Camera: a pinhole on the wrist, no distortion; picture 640 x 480 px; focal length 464.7 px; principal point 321.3 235.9 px. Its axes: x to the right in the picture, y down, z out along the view. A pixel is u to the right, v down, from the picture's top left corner.
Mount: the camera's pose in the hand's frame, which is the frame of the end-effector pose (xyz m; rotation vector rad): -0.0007 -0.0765 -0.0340 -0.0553 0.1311 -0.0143
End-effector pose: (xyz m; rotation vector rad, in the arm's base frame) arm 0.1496 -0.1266 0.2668 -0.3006 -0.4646 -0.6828
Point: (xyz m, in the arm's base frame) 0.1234 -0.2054 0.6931
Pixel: 541.4 158.7
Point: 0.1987 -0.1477 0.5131
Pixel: 583.4 339.6
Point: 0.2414 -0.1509 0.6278
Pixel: 614.8 322.9
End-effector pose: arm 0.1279 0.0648 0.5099 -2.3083 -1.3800 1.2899
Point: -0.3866 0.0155 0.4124
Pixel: 176.4 30.8
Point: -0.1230 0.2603 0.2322
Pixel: 603.0 151.6
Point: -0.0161 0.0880 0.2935
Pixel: 452.6 349.5
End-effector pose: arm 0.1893 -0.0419 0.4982 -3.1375 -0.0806 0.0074
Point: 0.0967 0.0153 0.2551
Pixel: 104.3 233.9
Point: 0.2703 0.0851 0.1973
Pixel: 383.9 150.0
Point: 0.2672 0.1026 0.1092
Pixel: 357.2 143.1
